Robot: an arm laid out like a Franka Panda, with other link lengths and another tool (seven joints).
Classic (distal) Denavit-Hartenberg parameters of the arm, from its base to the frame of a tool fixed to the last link. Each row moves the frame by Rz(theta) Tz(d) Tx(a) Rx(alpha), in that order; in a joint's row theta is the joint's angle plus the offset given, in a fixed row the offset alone. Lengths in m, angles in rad.
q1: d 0.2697  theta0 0  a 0  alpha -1.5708
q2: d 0  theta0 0  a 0  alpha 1.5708
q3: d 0.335  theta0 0  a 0.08  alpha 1.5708
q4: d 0  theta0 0  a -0.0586  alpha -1.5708
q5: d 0.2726  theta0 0  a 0  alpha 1.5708
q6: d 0  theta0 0  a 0.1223  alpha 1.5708
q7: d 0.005  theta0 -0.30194  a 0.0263  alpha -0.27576
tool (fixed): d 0.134  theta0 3.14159  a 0  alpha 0
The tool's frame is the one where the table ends.
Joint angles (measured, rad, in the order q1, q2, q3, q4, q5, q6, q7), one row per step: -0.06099 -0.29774 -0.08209 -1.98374 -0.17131 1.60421 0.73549; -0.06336 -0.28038 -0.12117 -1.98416 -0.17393 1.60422 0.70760; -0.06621 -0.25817 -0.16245 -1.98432 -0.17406 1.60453 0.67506; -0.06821 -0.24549 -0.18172 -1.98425 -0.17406 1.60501 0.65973; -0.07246 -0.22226 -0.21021 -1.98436 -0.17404 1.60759 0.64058; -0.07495 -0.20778 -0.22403 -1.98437 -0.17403 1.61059 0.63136; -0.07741 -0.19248 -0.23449 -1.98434 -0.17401 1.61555 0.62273
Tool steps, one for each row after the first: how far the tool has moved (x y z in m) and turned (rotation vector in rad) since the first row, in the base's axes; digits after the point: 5 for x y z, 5 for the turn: -0.00025 -0.01750 -0.00779 0.01281 0.02099 -0.01200; -0.00041 -0.03565 -0.01765 0.02944 0.04597 -0.02252; -0.00038 -0.04433 -0.02307 0.03732 0.05927 -0.02807; -0.00004 -0.05764 -0.03264 0.04840 0.08117 -0.04101; 0.00071 -0.06431 -0.03830 0.05347 0.09317 -0.04769; 0.00235 -0.06970 -0.04395 0.05710 0.10410 -0.05149
